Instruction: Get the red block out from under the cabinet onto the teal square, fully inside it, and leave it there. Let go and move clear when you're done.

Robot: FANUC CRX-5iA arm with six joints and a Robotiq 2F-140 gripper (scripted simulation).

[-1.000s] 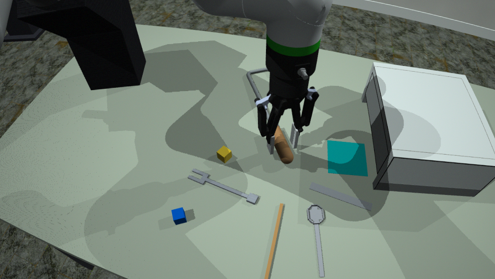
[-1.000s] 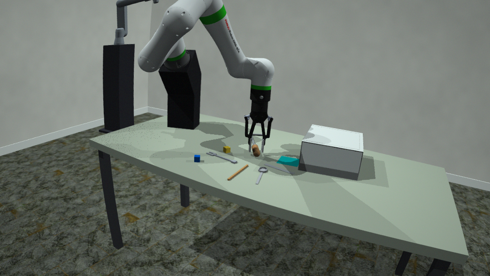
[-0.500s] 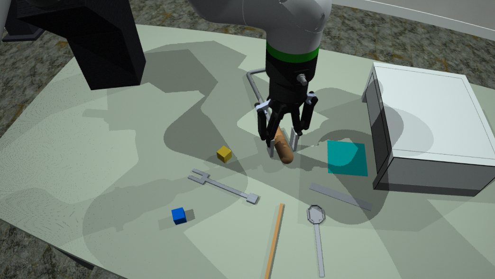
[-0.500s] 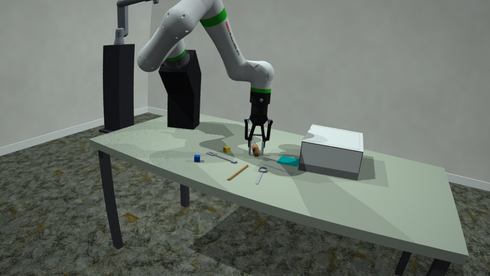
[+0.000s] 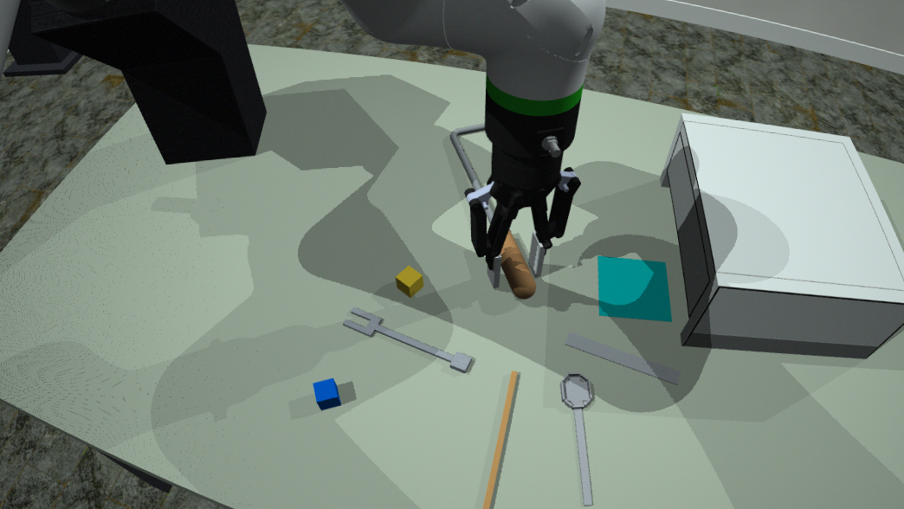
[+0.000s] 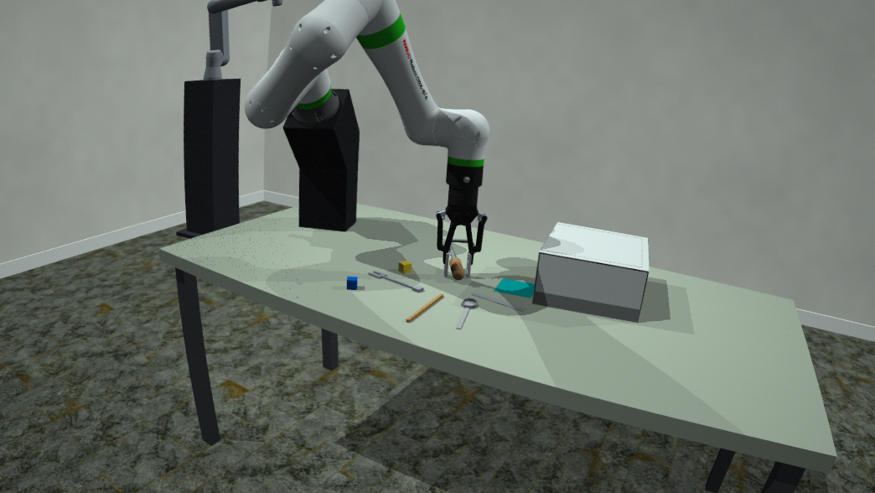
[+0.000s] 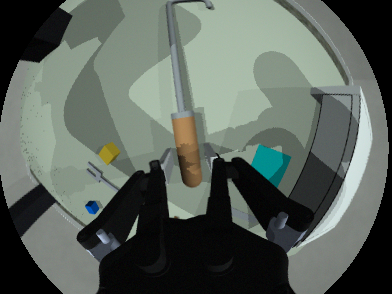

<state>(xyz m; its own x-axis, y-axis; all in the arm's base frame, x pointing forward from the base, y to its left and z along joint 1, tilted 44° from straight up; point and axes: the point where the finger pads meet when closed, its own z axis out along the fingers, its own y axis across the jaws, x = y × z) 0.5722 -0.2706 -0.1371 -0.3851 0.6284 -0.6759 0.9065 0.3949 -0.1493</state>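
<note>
My gripper is now 14 cm past the yellow cube, 3 cm to the left of it and 2 cm above it. Also, from my hand: teal square: 17 cm ahead, 3 cm below; then flat grey bar: 14 cm ahead, 11 cm to the right, 3 cm below; then grey fork tool: 12 cm behind, 12 cm to the right, 3 cm below.
</note>
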